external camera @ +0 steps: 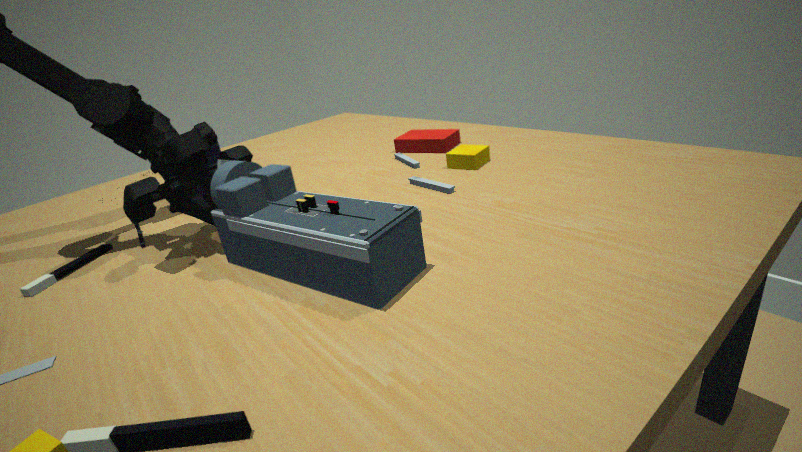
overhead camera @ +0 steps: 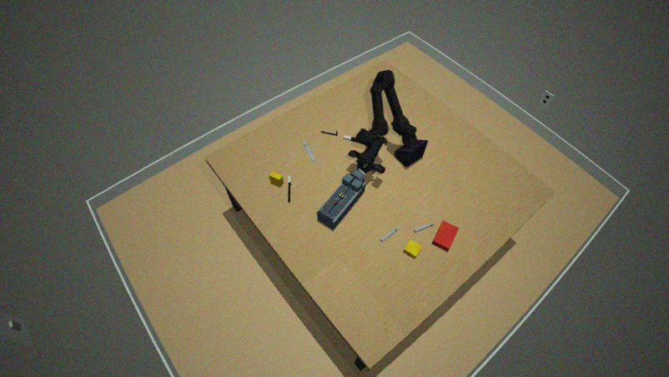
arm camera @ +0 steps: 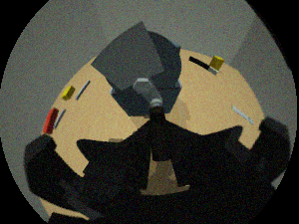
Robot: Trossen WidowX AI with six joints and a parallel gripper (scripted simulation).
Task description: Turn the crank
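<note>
Right now the dark crank handle is 2 cm behind my gripper tip, 1 cm to the right of it and 3 cm above it. Round my gripper tip: red pointer (19 cm ahead, 9 cm to the left, 5 cm above); then red block (17 cm behind, 46 cm to the left, 2 cm below); then grey bar (12 cm ahead, 29 cm to the right, 4 cm below).
</note>
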